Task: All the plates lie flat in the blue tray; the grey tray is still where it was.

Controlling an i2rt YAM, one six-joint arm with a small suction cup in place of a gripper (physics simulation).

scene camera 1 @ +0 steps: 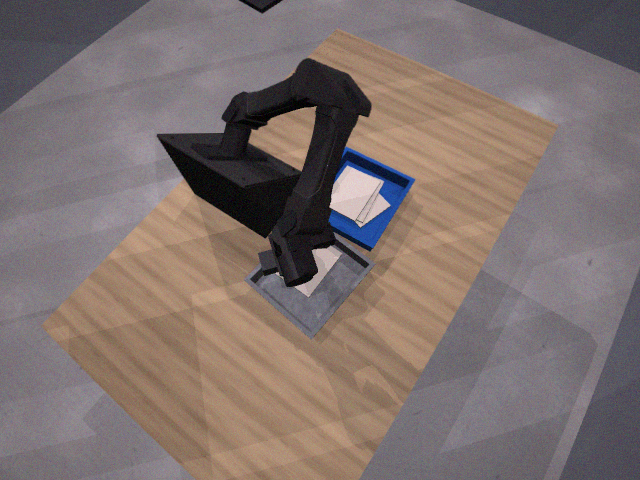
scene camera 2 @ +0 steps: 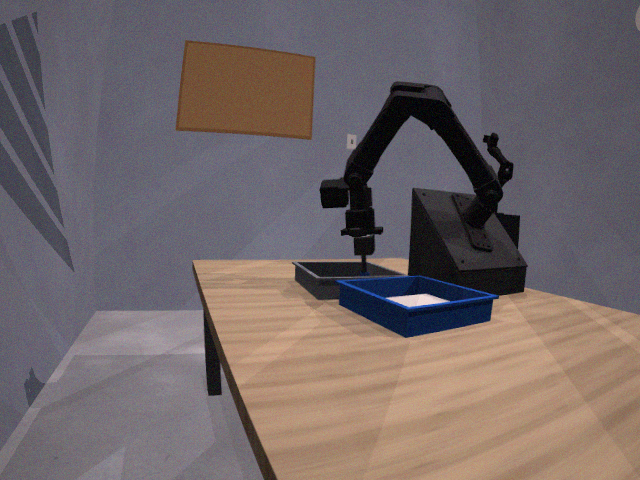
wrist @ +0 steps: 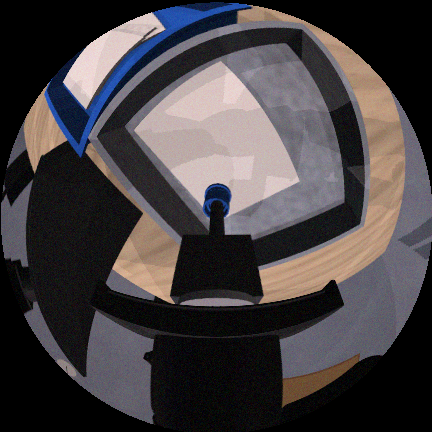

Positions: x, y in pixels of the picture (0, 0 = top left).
blue tray: scene camera 1; scene camera 2; wrist 75, 122
grey tray: scene camera 1; scene camera 2 318, 278; wrist
same spot on grey tray: [wrist: 299, 85] = [scene camera 1: 347, 281]
same spot on blue tray: [scene camera 1: 396, 185] = [scene camera 2: 423, 333]
